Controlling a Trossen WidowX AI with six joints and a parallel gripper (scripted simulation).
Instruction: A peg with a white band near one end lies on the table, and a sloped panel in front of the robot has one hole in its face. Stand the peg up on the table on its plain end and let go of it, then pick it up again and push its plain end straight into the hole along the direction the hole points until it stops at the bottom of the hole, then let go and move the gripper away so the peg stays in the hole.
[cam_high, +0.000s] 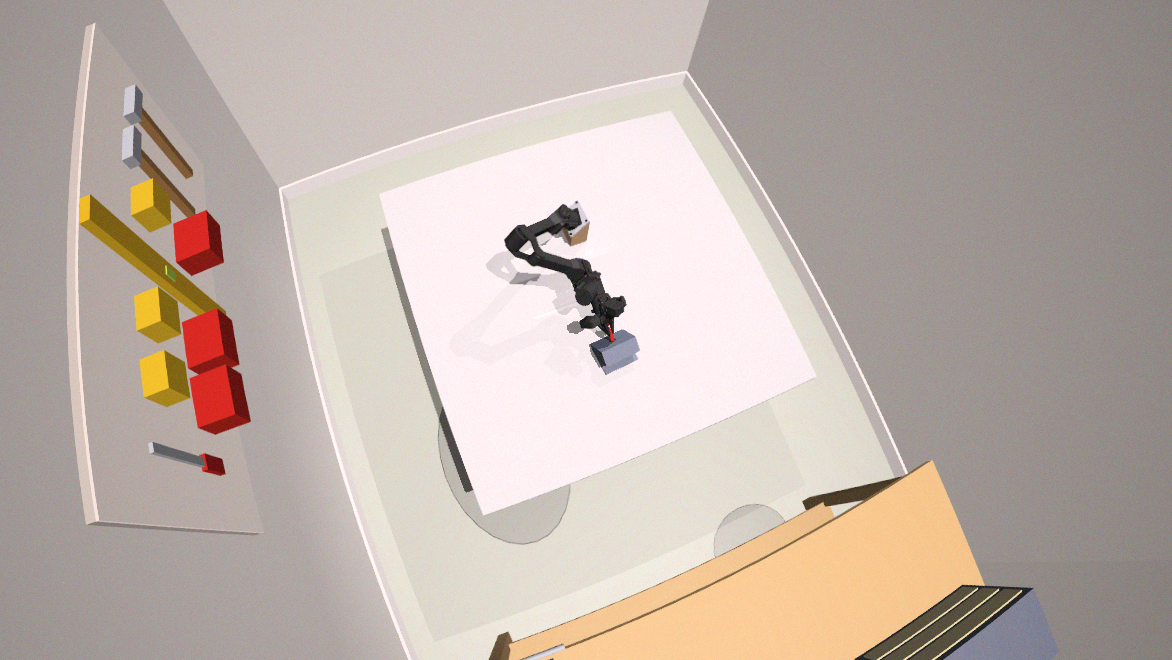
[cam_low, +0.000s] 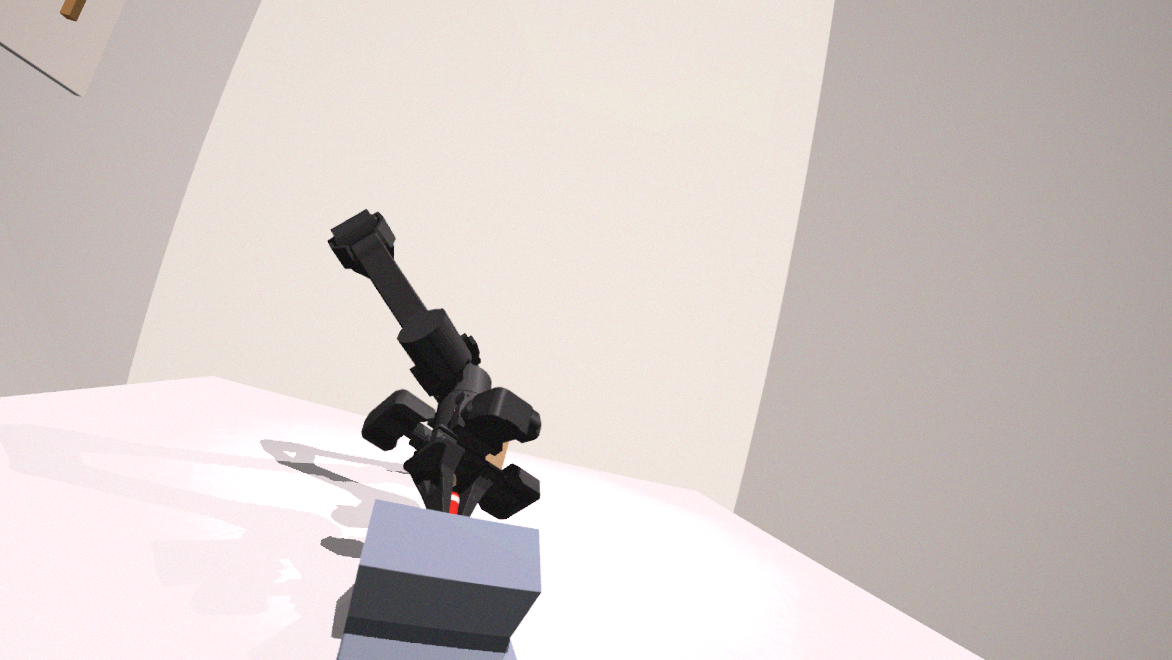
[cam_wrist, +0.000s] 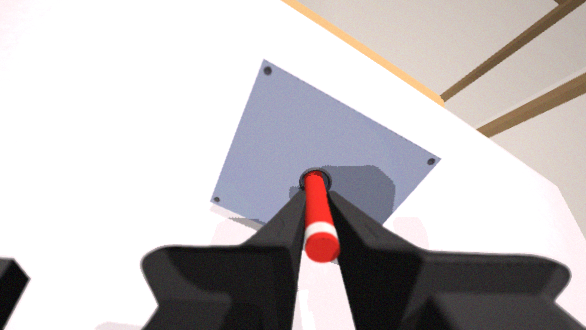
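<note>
My gripper tip is now 4 cm short of the sloped panel, 3 cm above it and 1 cm to the right of it. Round my gripper tip: peg 1 cm behind, 1 cm above.
</note>
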